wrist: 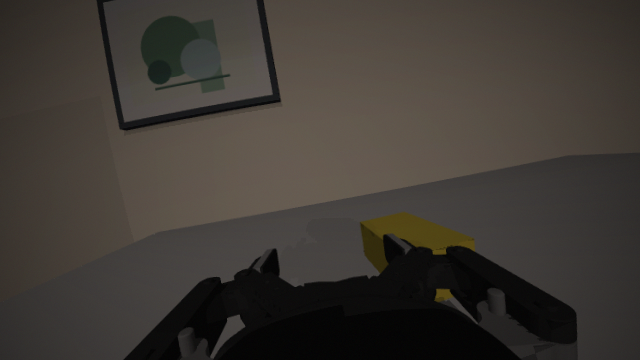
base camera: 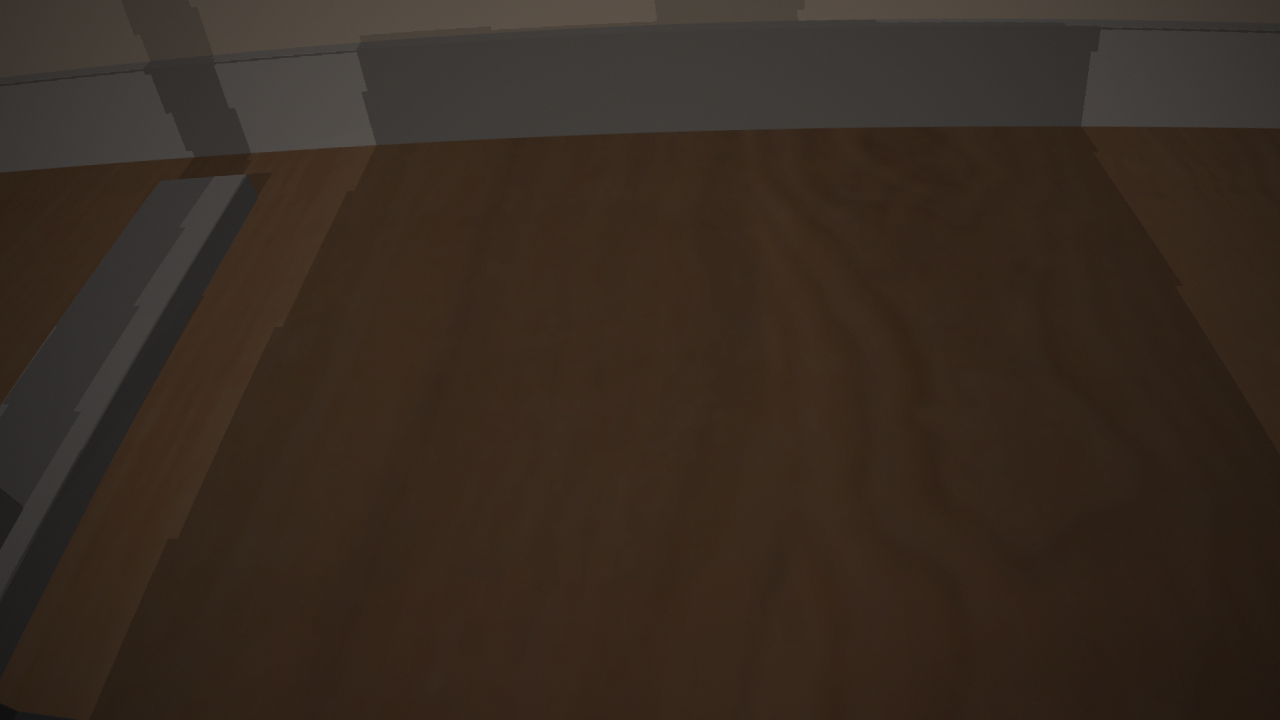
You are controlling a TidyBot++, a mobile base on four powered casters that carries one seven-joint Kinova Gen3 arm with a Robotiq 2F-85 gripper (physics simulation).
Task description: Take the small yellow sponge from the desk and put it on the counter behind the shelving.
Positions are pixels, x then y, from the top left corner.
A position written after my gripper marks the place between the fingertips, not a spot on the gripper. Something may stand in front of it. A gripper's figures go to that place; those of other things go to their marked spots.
Scene:
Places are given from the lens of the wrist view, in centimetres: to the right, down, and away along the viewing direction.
my gripper (wrist: 331, 253): 1, 6, 15
small yellow sponge (wrist: 419, 232): 10, 5, 18

